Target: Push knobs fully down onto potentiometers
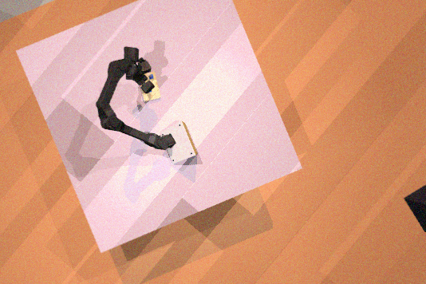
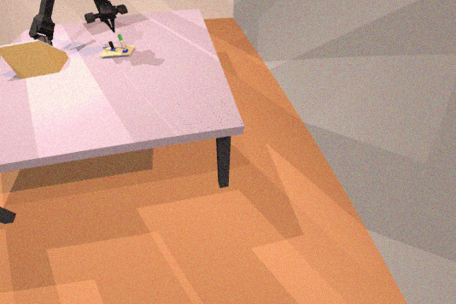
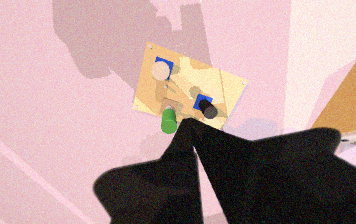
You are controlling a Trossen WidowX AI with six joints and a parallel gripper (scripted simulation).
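Now: the green knob 2 cm ahead of my gripper tip, 2 cm to the left of it and 4 cm below it. Round my gripper tip: black knob 4 cm behind, 1 cm to the left, 6 cm below.
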